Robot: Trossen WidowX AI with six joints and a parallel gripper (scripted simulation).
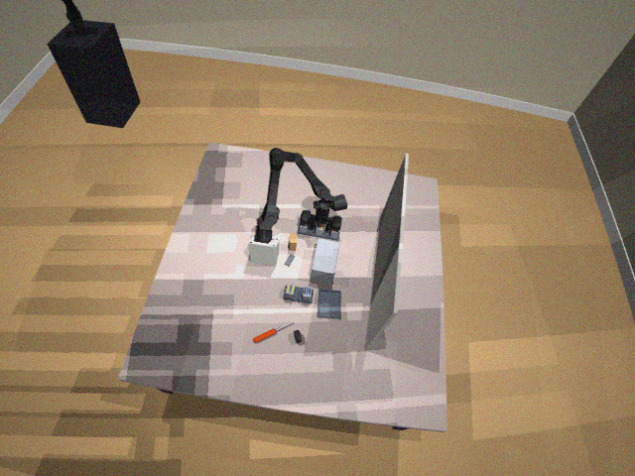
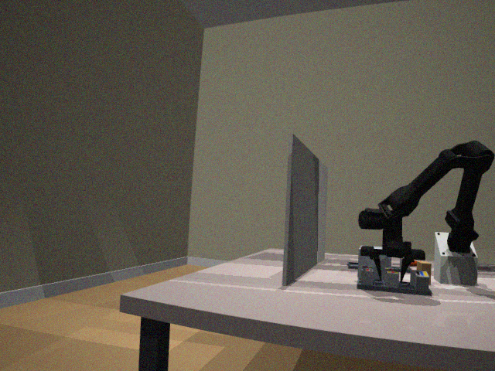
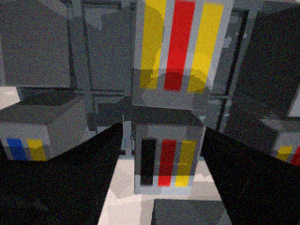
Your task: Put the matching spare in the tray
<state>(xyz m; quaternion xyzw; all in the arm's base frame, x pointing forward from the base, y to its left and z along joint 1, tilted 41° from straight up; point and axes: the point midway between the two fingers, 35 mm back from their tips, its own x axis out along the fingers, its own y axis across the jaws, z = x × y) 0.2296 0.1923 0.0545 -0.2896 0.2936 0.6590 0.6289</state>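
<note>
My gripper tip is now 360 mm to the left of the flat blue-grey tray, 100 mm short of it and 10 mm above it. From my gripper tip the other things lie so: grey mounted unit (170 mm to the right, 50 mm ahead, 30 mm above); then grey spare (20 mm above); then brown block (110 mm to the right, 110 mm behind, 20 mm above).
</note>
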